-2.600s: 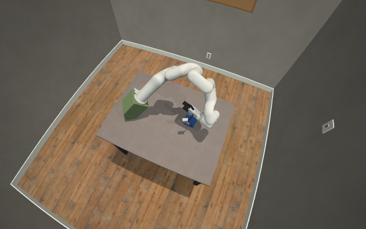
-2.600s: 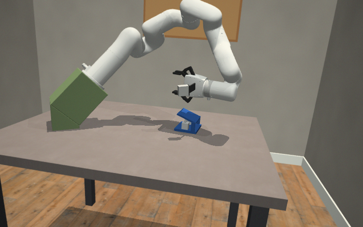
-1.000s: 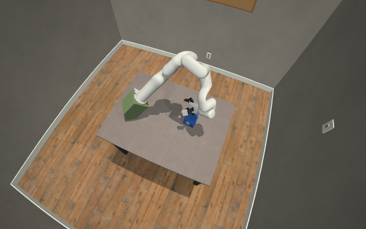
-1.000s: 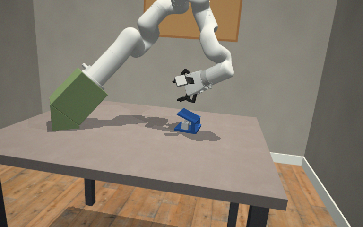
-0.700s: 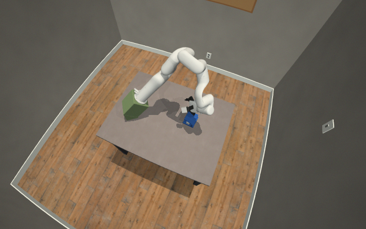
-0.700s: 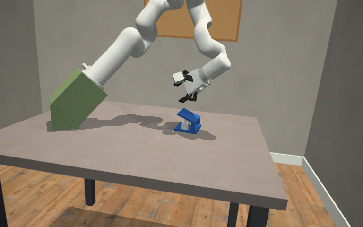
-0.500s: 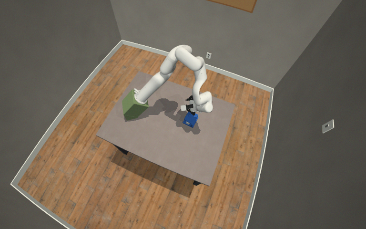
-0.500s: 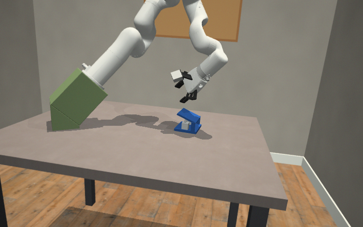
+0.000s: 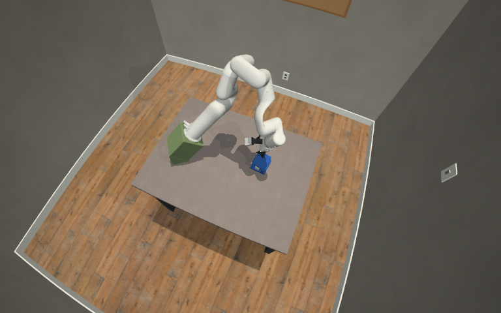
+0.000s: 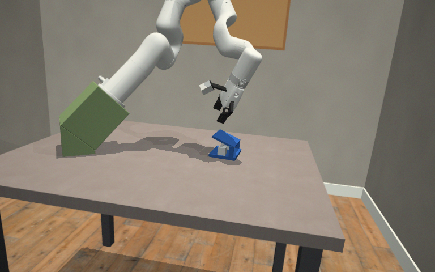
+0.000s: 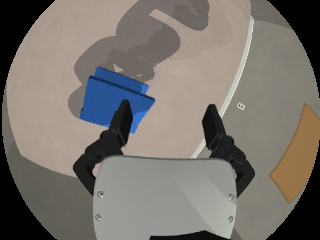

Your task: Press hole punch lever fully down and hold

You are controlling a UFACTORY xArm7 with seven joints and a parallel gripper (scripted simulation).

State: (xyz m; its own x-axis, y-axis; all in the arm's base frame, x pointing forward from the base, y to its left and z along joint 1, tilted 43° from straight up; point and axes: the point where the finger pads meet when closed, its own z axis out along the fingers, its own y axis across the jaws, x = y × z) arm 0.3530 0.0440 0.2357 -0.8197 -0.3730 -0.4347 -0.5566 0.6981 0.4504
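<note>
My hand is 50 mm short of the lever, 50 mm to the left of it and 90 mm above it. Also, from my hand: blue hole punch (50 mm ahead, 50 mm to the right, 110 mm below).
</note>
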